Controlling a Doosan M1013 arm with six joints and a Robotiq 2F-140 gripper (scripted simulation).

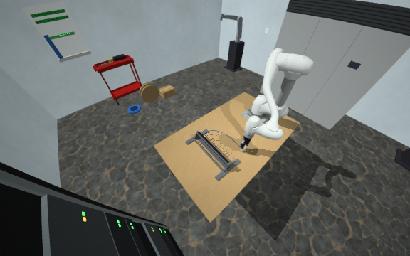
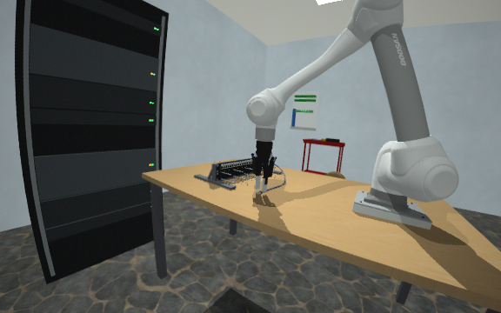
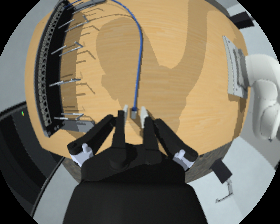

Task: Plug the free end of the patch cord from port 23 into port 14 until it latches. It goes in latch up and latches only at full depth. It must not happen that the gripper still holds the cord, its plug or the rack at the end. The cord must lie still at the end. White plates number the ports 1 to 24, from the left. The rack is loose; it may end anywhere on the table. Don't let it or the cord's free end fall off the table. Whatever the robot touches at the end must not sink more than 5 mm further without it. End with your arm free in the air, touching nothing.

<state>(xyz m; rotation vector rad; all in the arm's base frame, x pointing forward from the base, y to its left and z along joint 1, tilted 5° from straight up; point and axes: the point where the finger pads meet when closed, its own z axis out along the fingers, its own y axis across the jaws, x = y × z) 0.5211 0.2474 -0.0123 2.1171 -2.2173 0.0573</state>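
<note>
Right now the free end of patch cord is 40 mm below my hand and 10 mm to the left of it.
</note>
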